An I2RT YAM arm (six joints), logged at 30 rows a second.
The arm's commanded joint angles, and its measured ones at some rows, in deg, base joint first. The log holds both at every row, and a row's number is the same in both.
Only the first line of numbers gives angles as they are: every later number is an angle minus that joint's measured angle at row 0.
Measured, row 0:
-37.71 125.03 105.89 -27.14 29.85 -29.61
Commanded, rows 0 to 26:
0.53 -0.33 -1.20 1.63 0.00 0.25
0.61 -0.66 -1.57 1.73 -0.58 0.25
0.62 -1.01 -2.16 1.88 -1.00 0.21
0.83 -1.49 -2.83 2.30 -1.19 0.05
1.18 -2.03 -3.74 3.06 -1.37 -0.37
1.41 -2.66 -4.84 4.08 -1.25 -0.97
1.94 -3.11 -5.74 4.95 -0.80 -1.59
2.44 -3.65 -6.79 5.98 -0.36 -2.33
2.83 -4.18 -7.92 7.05 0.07 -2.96
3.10 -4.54 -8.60 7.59 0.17 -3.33
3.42 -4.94 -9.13 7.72 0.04 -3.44
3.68 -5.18 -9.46 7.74 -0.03 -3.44
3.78 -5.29 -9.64 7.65 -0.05 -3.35
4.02 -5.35 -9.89 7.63 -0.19 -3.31
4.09 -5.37 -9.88 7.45 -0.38 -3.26
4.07 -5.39 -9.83 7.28 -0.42 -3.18
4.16 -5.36 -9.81 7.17 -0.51 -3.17
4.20 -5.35 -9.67 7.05 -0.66 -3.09
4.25 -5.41 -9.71 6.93 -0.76 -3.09
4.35 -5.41 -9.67 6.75 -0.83 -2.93
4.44 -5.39 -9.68 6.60 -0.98 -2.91
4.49 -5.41 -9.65 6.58 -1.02 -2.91
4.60 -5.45 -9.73 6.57 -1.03 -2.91
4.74 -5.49 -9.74 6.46 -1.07 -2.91
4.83 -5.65 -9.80 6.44 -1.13 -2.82
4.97 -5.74 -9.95 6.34 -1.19 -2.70
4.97 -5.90 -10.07 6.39 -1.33 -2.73
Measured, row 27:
4.37 -3.23 -9.29 5.18 -0.68 -3.19
